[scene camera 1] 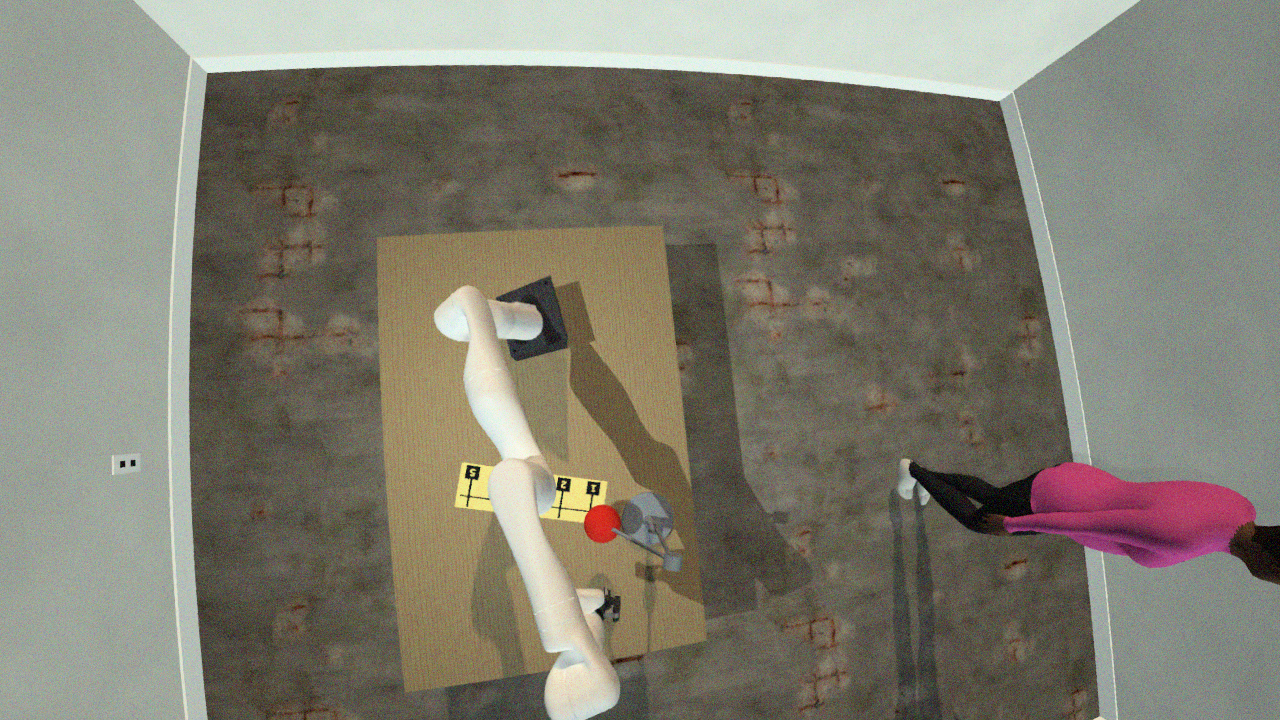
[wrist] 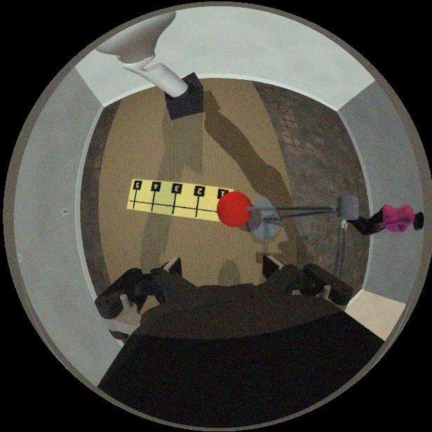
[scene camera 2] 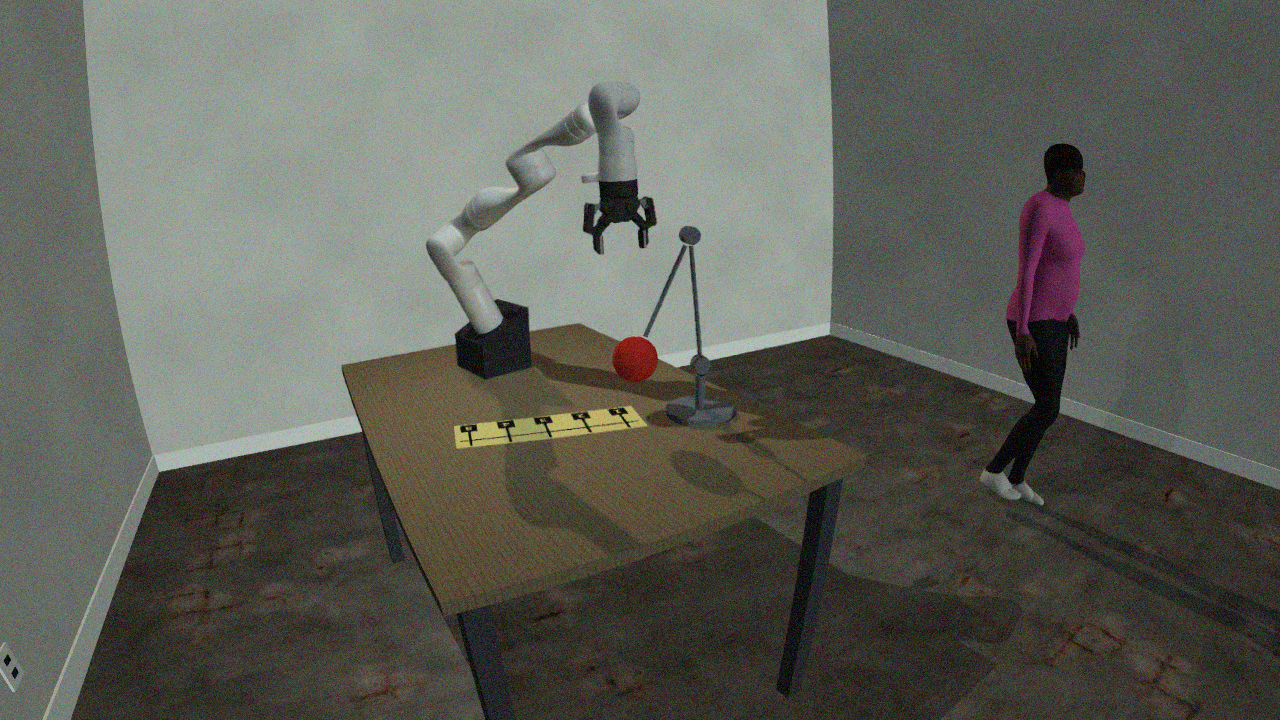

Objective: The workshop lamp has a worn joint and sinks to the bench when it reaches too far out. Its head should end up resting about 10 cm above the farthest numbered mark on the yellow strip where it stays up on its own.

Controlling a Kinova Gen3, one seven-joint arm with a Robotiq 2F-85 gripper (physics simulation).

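Where they show: gripper, between the fingertips: [scene camera 2: 621, 250]; arm's base, origin of its link: [scene camera 1: 528, 323] [scene camera 2: 489, 324].
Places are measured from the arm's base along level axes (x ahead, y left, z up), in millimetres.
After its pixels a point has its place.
Note:
The lamp's red ball head [scene camera 1: 602, 523] @[x 561, y 111, z 62 mm] [scene camera 2: 634, 358] @[x 612, y 85, z 30 mm] [wrist: 234, 209] hangs above the bench by the mark 1 end of the yellow strip [scene camera 1: 483, 483] @[x 427, y -205, z -133 mm] [scene camera 2: 528, 428] @[x 469, y -111, z -133 mm] [wrist: 165, 200]. The strip's marks run from 1 beside the lamp to 5 at the far end. The lamp's round grey base [scene camera 1: 646, 519] @[x 618, y 250, z -95 mm] [scene camera 2: 700, 412] @[x 650, y 240, z -120 mm] [wrist: 265, 227] stands on the bench. Two thin arms meet at a raised elbow joint [scene camera 1: 672, 561] @[x 609, y 231, z 304 mm] [scene camera 2: 689, 235] @[x 628, y 224, z 286 mm] [wrist: 348, 207]. My gripper [scene camera 1: 611, 606] [scene camera 2: 621, 248] @[x 642, y 38, z 270 mm] [wrist: 222, 266] is open and empty, pointing down, high above the bench, apart from the lamp. Marks 3 and 4 are hidden in scene camera 1.
The wooden bench [scene camera 1: 420, 582] @[x 677, y -426, z -134 mm] [scene camera 2: 572, 537] @[x 921, y -259, z -134 mm] [wrist: 120, 150] carries my arm's dark base block [scene camera 1: 554, 335] @[x 49, y 66, z 31 mm] [scene camera 2: 494, 344] @[x 78, y -20, z -40 mm] [wrist: 185, 107]. My arm passes over the strip in scene camera 1. A person in pink [scene camera 1: 1136, 514] [scene camera 2: 1051, 255] [wrist: 397, 218] stands on the floor beyond the lamp's side.

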